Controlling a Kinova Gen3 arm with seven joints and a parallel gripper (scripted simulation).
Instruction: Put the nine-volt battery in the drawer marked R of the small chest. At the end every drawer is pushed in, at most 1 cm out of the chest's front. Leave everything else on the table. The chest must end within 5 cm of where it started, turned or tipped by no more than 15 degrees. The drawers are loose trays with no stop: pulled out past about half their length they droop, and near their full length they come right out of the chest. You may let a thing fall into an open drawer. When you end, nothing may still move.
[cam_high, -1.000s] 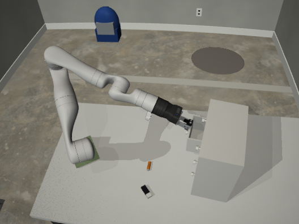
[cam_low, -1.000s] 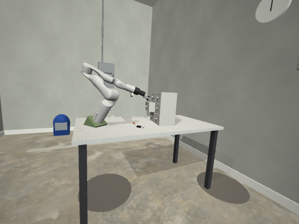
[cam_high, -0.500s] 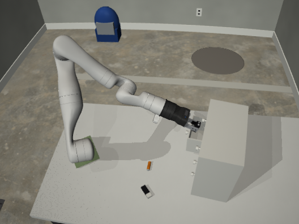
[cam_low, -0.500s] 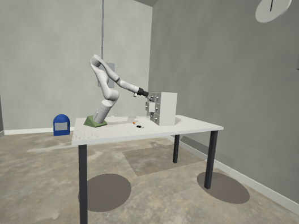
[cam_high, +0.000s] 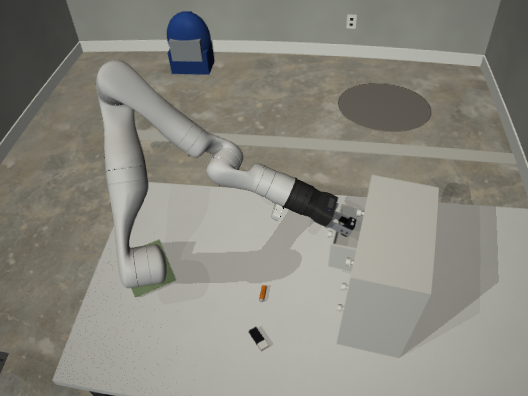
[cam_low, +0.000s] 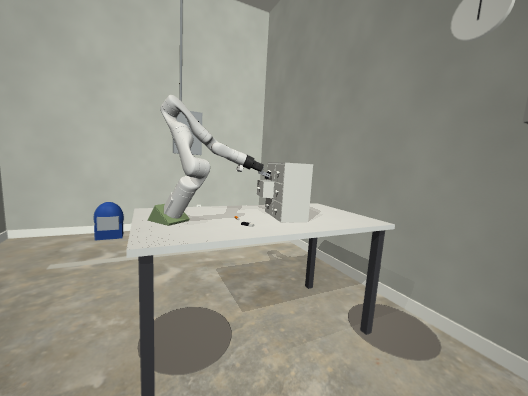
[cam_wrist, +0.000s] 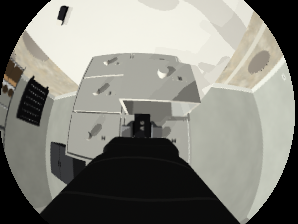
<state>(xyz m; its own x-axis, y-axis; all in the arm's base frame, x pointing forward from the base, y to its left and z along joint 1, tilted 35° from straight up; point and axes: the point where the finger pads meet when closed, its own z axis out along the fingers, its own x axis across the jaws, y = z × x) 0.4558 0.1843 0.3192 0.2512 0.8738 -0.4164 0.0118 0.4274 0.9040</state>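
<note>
Right now the nine-volt battery is 1 cm ahead of my hand and 1 cm above it. Also, from my hand: black-and-white block: 22 cm behind, 20 cm to the right, 25 cm below; then orange cylinder: 21 cm behind, 5 cm to the right, 25 cm below.
</note>
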